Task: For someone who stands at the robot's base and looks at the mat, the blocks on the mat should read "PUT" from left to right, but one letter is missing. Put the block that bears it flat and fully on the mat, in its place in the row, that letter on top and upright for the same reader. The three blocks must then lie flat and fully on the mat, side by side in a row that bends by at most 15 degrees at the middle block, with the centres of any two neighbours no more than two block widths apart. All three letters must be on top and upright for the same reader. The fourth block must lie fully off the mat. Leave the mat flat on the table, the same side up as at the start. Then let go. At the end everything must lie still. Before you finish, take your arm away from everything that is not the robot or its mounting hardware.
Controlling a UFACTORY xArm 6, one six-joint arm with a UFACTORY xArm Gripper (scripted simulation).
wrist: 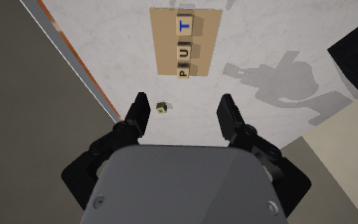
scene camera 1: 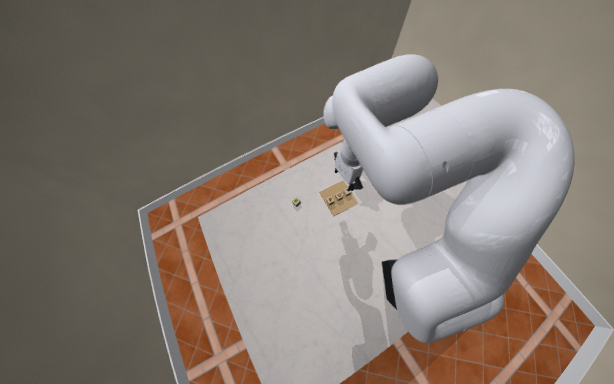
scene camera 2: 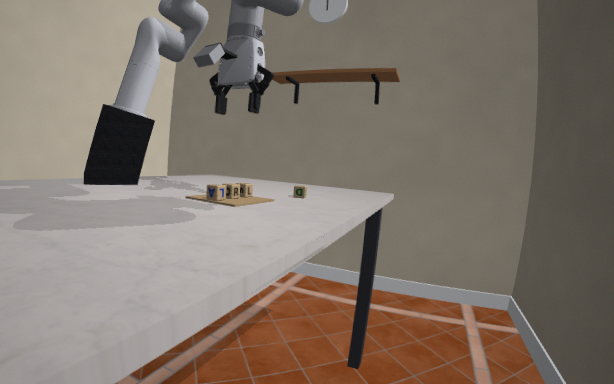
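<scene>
The gripper, visible, in the wrist view too. A tan mat, also visible.
</scene>
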